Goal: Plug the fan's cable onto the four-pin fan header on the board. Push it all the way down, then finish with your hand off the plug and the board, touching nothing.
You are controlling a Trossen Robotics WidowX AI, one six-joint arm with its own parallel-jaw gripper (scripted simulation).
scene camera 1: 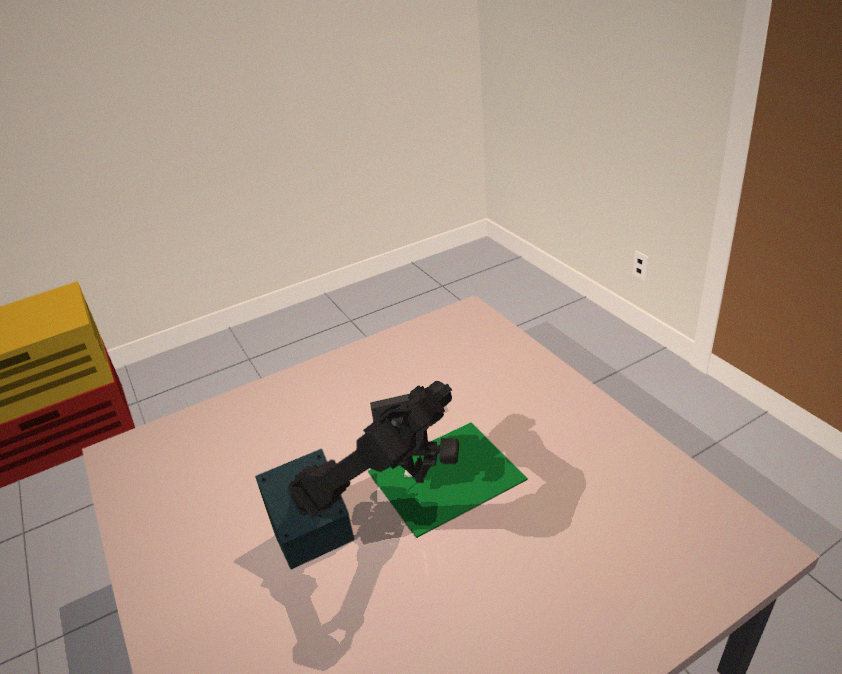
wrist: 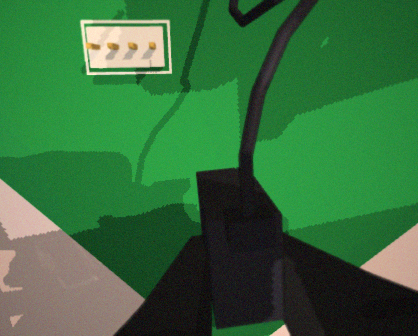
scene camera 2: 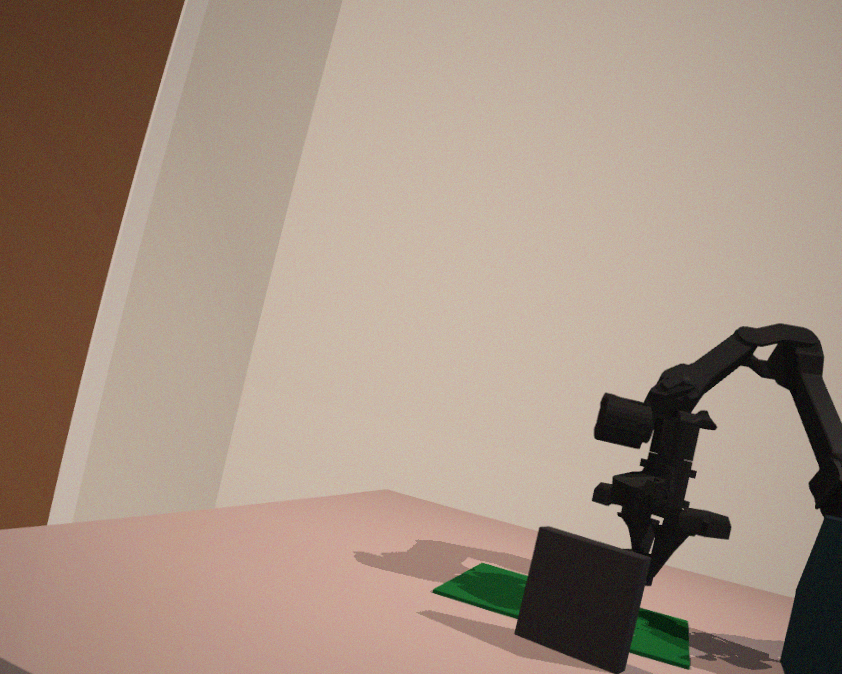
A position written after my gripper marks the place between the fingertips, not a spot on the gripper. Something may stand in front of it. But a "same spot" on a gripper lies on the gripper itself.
Labels:
my gripper: scene camera 1 419,476; wrist; scene camera 2
same spot on green board: (scene camera 1: pixel 483 471) = (scene camera 2: pixel 517 584)
same spot on my gripper: (wrist: pixel 317 286) = (scene camera 2: pixel 638 541)

